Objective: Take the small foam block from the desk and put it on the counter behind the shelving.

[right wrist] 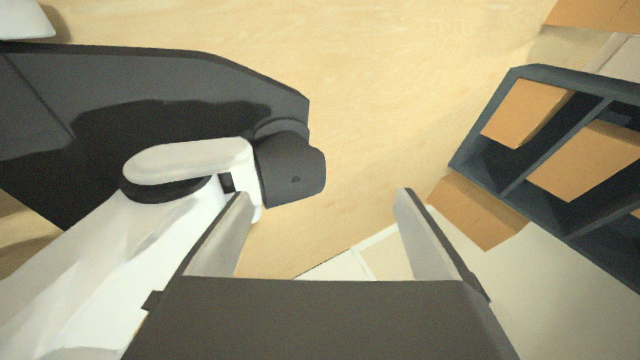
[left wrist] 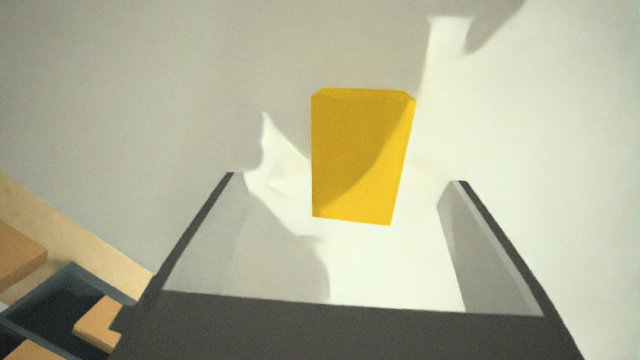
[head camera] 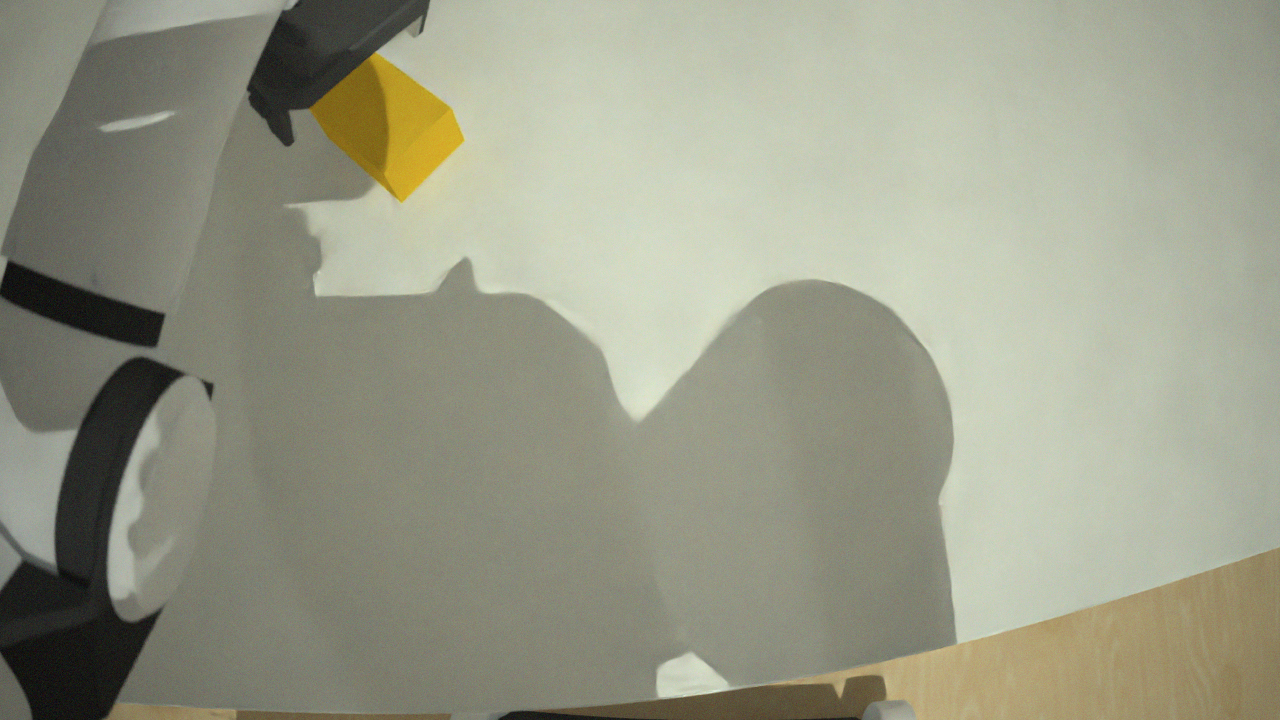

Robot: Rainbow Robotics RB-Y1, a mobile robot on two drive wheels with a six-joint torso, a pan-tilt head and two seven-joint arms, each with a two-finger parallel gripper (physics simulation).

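Frame: origin at the robot's base, x ahead, y left, z up, level; centimetres.
Seen in the pictures: left gripper, fingertip midpoint: (left wrist: 342, 189) (head camera: 347, 78); right gripper, fingertip midpoint: (right wrist: 321, 199).
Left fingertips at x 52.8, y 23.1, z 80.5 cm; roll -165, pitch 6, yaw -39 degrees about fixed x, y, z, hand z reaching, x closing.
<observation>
A point is followed by its place in that frame.
The small yellow foam block (head camera: 420, 147) @[x 50.0, y 18.8, z 75.6 cm] (left wrist: 357, 150) @[x 53.7, y 23.3, z 76.6 cm] rests on the white desk (head camera: 1074, 268) @[x 44.8, y -25.0, z 72.1 cm] (left wrist: 565, 100) @[x 66.3, y 17.0, z 72.1 cm], partly in shadow. In the head camera, my left gripper (head camera: 351, 83) @[x 52.8, y 23.1, z 80.5 cm] is above and behind it and covers its upper left part. My left gripper (left wrist: 342, 189) @[x 52.8, y 23.1, z 80.5 cm] is open; in the left wrist view the block lies between and beyond the fingertips, nearer the left fingertip in the picture's upper middle. My right gripper (right wrist: 321, 199) @[x -39.3, y -19.8, z 54.1 cm] is open and empty, over the wooden floor. The dark shelving (left wrist: 102, 287) @[x -226.4, y 21.7, z 4.9 cm] (right wrist: 565, 75) @[x -231.0, y -36.0, z 26.3 cm] stands apart from the desk. I cannot make out the counter.
Orange-brown boxes (left wrist: 100, 320) @[x -225.1, y 2.3, z 24.5 cm] (right wrist: 530, 110) @[x -222.4, y -12.8, z 26.0 cm] sit in the shelving's compartments. Another box (right wrist: 475, 210) @[x -246.5, y 86.3, z 46.4 cm] lies beside the shelving. The robot's dark base (right wrist: 150, 75) @[x -23.3, y -19.7, z 16.9 cm] and white body parts fill the left of the right wrist view. The wooden floor (head camera: 1163, 635) @[x 14.7, y -76.6, z 0.1 cm] (right wrist: 375, 100) @[x -97.0, y -9.3, z 0.1 cm] borders the desk.
</observation>
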